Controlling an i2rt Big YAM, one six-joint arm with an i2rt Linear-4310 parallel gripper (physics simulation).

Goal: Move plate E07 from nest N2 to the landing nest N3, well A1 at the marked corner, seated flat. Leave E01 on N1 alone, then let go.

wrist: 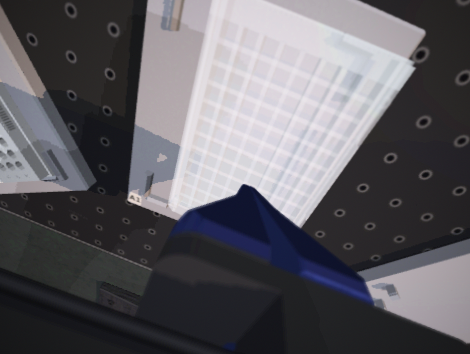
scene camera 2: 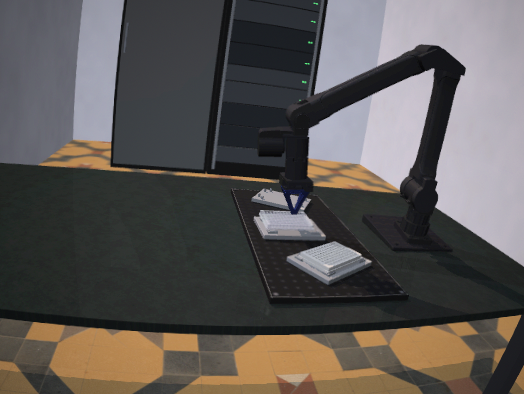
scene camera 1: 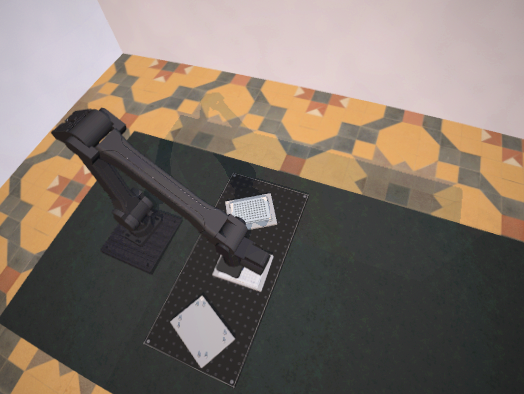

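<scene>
Plate E07 (scene camera 1: pixel 251 276) (scene camera 2: pixel 282 220) (wrist: pixel 270 110), pale and gridded, is on nest N2 (scene camera 2: pixel 300 236) (wrist: pixel 155 105). In the wrist view it lies toward the side away from two clips; I cannot tell if it is flat. My gripper (scene camera 2: pixel 294 212) (wrist: pixel 243 195) is shut and empty, its blue tips together at the plate's near end; contact is unclear. The arm hides them in scene camera 1. Landing nest N3 (scene camera 1: pixel 202 330) (scene camera 2: pixel 272 199) (wrist: pixel 430 290) is bare, with small posts. Its marked corner is not readable.
Plate E01 (scene camera 1: pixel 251 210) (scene camera 2: pixel 331 255) (wrist: pixel 7 160) sits on nest N1 (scene camera 1: pixel 272 218) (scene camera 2: pixel 328 278) (wrist: pixel 75 175), on the other side of N2 from N3. The nests stand on a black perforated board (scene camera 1: pixel 187 295) (scene camera 2: pixel 295 290). The arm's base plate (scene camera 1: pixel 150 260) (scene camera 2: pixel 395 240) is beside it.
</scene>
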